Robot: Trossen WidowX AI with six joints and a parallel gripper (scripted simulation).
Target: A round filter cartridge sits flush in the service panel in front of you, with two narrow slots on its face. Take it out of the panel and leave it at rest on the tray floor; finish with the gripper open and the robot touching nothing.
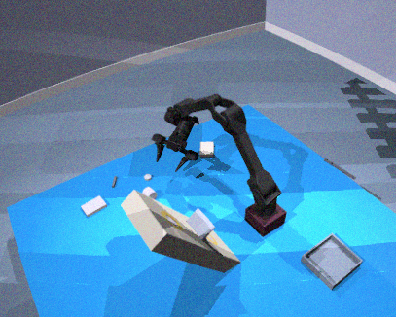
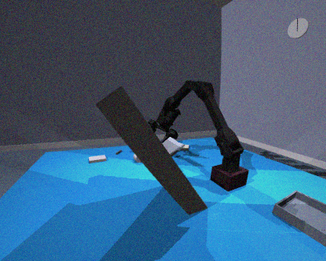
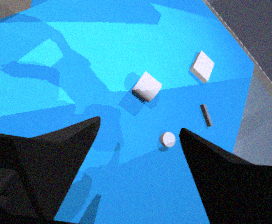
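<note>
The white round filter cartridge lies 39 cm to the left of my gripper tip, 16 cm above it and 15 cm ahead of it. Round my gripper tip: beige service panel: 38 cm to the left, 11 cm ahead, 8 cm above; grey tray: 63 cm to the left, 31 cm behind, 9 cm below.
</note>
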